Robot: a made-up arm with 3 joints. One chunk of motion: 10 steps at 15 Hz.
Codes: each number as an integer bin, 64 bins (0 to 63) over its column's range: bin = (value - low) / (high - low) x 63, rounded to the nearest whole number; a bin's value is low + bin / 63 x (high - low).
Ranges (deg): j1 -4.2..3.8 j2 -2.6..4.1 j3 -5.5..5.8
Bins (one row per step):
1: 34 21 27
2: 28 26 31
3: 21 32 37
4: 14 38 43
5: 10 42 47
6: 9 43 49
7: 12 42 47
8: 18 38 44
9: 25 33 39
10: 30 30 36
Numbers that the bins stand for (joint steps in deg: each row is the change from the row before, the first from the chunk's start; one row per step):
1: 0.117 -0.367 -0.657
2: -0.644 0.165 0.060
3: -1.533 0.803 1.137
4: -2.422 1.441 2.213
5: -2.930 1.867 2.930
6: -3.057 1.973 3.289
7: -2.676 1.867 2.930
8: -1.914 1.441 2.392
9: -1.025 0.910 1.495
10: -0.390 0.590 0.957

